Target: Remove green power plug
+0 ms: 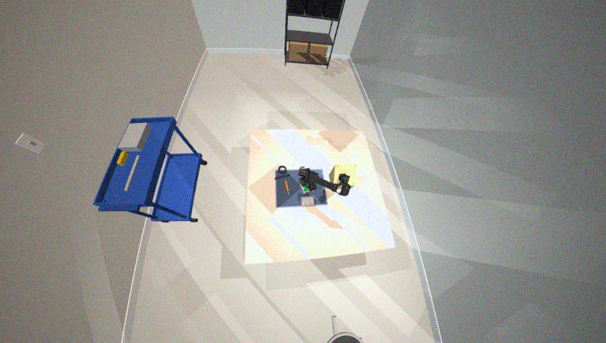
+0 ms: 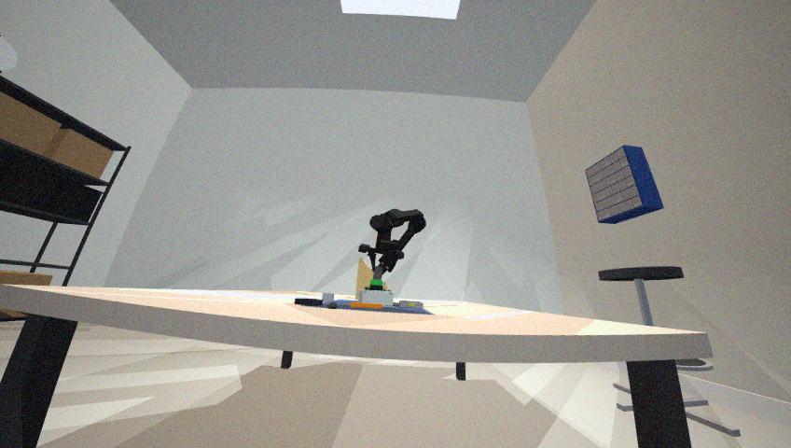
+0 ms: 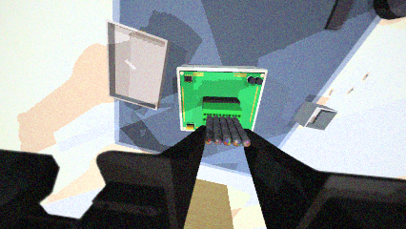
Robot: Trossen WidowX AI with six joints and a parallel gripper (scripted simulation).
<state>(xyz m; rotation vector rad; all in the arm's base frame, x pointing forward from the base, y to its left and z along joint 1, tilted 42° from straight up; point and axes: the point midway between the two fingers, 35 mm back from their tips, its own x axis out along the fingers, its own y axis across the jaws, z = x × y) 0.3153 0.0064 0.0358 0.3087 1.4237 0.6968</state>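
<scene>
The green power plug lies 30 mm below my gripper tip. Also, from my gripper tip: blue mat (120 mm below, 50 mm ahead); then dark bar (210 mm ahead, 120 mm below, 110 mm to the right).
</scene>
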